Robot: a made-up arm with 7 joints.
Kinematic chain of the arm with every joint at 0, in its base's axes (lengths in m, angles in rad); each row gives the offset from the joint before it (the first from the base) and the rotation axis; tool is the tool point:
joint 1: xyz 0 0 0.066 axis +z
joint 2: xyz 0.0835 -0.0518 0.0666 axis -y
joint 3: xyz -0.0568 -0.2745 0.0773 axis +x
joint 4: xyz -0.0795 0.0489 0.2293 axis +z
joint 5: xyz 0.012 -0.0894 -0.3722 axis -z
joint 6: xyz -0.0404 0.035 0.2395 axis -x
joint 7: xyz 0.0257 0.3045 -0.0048 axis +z
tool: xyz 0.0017 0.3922 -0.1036
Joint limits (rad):
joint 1: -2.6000..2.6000
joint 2: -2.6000..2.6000
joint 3: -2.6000..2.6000
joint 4: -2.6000..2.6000
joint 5: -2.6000..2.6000
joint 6: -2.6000..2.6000
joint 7: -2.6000..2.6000
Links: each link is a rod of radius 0.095 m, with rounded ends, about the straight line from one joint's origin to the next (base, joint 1, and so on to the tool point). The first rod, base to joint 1, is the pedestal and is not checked.
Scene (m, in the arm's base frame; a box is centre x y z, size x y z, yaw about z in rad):
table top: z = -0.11
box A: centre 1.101 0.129 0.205 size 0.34 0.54 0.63 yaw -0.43
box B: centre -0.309 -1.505 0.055 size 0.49 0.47 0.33 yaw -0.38
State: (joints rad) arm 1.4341 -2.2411 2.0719 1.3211 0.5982 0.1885 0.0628
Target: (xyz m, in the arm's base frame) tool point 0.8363 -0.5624 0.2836
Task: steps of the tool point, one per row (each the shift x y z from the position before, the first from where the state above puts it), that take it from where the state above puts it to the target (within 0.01 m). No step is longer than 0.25 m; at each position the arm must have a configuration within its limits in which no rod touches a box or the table.
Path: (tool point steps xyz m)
1: 0.1084 -0.1251 0.1534
2: 0.0739 -0.1674 0.1427
3: 0.0255 -0.1966 0.1268
4: -0.0315 -0.2095 0.1060
5: -0.0914 -0.2041 0.0807
6: -0.1481 -0.1807 0.0507
7: -0.0032 0.0013 -0.0221
8: 0.0119 -0.0233 -0.0522
9: 0.0022 -0.0547 -0.0724
10: -0.0281 -0.0788 -0.0793
11: -0.0694 -0.0894 -0.0742
12: 0.1527 -0.0590 -0.0872
13: 0.1380 -0.0190 -0.0890
14: 0.1158 0.0155 -0.0710

